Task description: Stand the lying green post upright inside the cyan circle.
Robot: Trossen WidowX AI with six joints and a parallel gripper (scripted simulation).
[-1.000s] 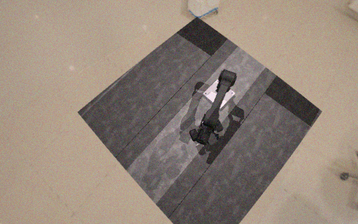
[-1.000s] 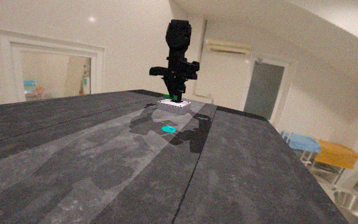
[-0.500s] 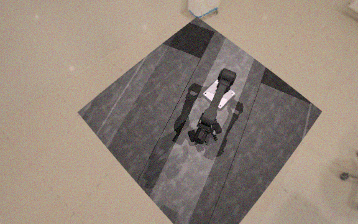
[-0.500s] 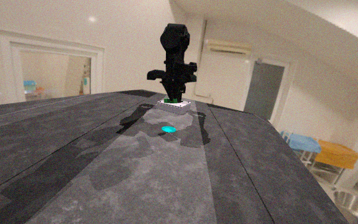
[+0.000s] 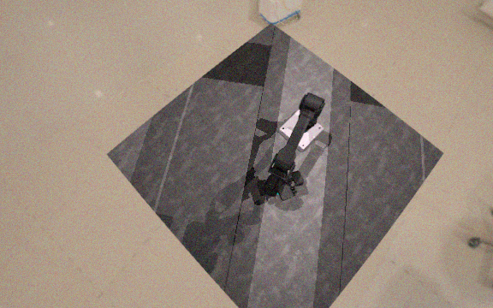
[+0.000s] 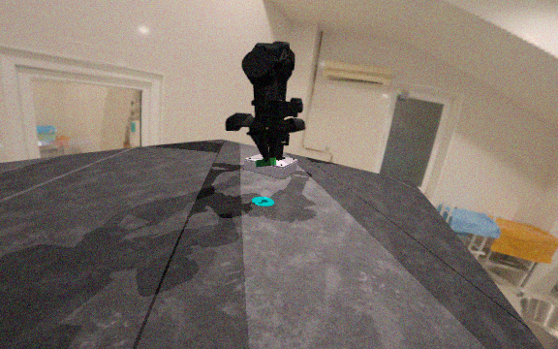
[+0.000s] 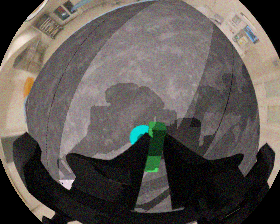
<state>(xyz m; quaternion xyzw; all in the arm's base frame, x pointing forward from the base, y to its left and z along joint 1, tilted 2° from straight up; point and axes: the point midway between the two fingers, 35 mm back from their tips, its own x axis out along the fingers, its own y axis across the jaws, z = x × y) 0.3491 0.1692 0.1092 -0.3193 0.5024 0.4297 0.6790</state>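
Right now my gripper tip is 30 mm past the cyan circle, 20 mm to the left of it and 120 mm above it. The rest, counted from my gripper tip: green post (10 mm behind, 20 mm to the right, 10 mm below).
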